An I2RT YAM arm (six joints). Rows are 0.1 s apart.
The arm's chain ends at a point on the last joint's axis. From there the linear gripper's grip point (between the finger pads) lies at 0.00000 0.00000 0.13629 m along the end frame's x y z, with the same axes.
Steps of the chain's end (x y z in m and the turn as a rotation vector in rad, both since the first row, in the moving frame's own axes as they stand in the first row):
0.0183 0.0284 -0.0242 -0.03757 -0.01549 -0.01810
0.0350 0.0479 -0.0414 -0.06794 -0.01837 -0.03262
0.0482 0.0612 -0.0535 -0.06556 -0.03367 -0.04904
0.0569 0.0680 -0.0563 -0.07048 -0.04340 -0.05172
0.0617 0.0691 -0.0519 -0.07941 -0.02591 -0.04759
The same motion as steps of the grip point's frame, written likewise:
0.0162 0.0335 -0.0243 -0.03757 -0.01549 -0.01810
0.0326 0.0572 -0.0417 -0.06794 -0.01837 -0.03262
0.0438 0.0702 -0.0539 -0.06556 -0.03367 -0.04904
0.0512 0.0777 -0.0568 -0.07048 -0.04340 -0.05172
0.0584 0.0800 -0.0524 -0.07941 -0.02591 -0.04759

